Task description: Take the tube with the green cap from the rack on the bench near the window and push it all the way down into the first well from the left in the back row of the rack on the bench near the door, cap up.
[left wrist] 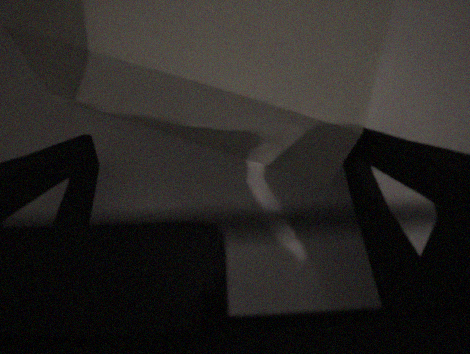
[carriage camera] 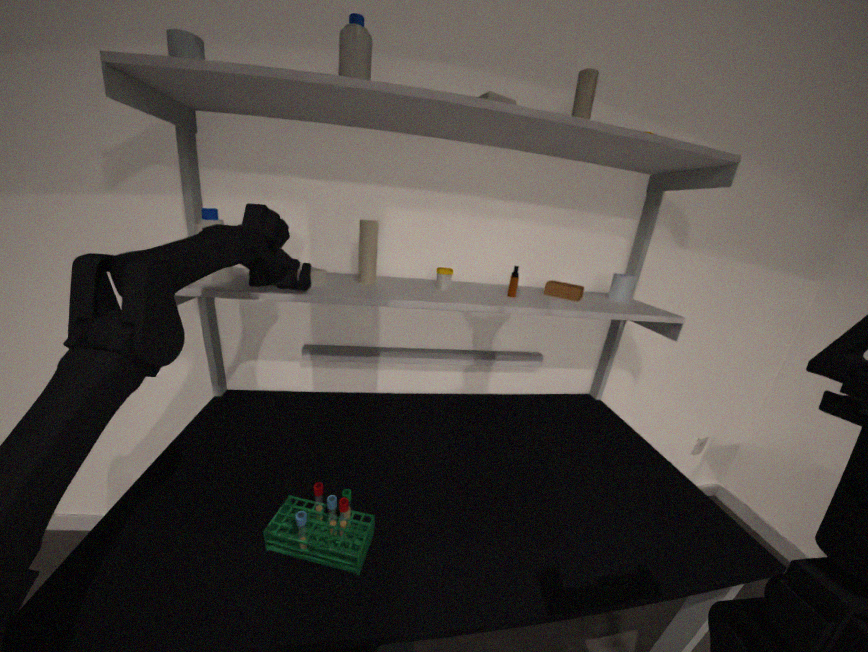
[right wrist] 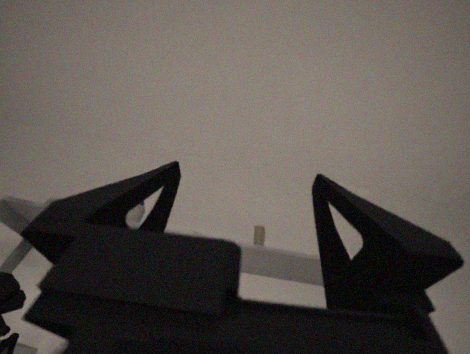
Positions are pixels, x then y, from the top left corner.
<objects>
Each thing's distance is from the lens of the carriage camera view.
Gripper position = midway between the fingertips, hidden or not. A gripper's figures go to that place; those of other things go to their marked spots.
my left gripper (carriage camera: 292, 283): 0.88 m
green rack (carriage camera: 281, 534): 0.79 m
</objects>
